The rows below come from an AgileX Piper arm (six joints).
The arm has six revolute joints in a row. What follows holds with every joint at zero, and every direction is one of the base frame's. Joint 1 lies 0.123 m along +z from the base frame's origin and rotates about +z. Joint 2 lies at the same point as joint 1 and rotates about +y. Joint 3 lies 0.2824 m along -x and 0.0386 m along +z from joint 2 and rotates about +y. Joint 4 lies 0.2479 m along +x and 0.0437 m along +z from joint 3 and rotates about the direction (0.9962, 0, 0.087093). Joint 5 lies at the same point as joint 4 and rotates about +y. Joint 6 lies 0.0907 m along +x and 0.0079 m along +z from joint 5 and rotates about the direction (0.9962, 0, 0.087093). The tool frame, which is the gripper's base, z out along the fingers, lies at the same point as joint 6; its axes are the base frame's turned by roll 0, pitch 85 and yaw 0 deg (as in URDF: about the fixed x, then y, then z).
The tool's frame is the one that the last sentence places.
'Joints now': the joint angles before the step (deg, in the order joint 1, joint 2, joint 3, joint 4, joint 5, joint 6). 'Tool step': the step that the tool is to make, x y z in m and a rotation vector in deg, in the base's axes. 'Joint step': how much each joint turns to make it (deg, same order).
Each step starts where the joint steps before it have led.
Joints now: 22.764, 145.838, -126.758, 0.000, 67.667, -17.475
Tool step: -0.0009, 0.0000, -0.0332, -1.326, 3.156, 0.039
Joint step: 0.039, 3.696, -0.020, 0.000, -0.253, 0.000
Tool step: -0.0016, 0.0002, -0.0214, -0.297, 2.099, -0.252
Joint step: -0.003, 2.394, -0.023, 0.567, -0.321, 0.064
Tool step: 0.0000, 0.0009, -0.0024, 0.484, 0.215, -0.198
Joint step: 0.001, 0.341, -0.148, 0.565, -0.182, 0.001
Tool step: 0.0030, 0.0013, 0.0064, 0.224, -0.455, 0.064
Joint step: -0.002, 0.289, -2.100, 0.026, 1.307, -0.050
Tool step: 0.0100, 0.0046, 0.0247, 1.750, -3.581, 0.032
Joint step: 0.000, 0.062, -5.717, 0.229, 1.678, -0.058
